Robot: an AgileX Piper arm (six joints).
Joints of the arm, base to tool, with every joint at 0 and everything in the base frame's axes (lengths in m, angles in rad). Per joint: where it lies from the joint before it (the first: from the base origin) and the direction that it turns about. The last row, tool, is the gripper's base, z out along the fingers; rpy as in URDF.
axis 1: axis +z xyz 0 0 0.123
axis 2: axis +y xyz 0 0 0
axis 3: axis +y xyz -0.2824 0 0.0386
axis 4: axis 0.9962 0 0.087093 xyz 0.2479 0 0.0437
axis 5: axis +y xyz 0 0 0
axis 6: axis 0.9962 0 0.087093 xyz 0.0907 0 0.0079
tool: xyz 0 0 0 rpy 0 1.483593 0
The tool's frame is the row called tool.
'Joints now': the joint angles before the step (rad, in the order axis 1, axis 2, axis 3, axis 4, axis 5, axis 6). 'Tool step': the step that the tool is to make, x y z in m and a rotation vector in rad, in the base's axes. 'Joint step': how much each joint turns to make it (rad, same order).
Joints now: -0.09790, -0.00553, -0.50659, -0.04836, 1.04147, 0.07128
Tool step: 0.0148, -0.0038, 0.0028, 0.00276, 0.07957, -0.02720
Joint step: -0.00098, 0.09777, -0.00732, -0.03010, -0.00972, 0.02357
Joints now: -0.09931, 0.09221, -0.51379, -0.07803, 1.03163, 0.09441
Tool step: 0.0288, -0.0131, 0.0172, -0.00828, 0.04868, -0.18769
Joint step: -0.13832, 0.18796, -0.04962, -0.06732, -0.08701, 0.05719
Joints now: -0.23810, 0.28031, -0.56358, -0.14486, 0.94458, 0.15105
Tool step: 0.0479, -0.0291, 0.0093, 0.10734, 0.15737, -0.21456
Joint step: -0.17751, 0.31491, -0.09383, -0.00097, -0.03030, 0.06781
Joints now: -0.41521, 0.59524, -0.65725, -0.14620, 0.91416, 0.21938
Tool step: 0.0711, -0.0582, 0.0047, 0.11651, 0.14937, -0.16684
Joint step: -0.13161, 0.42607, -0.20693, -0.00009, -0.02725, 0.05271
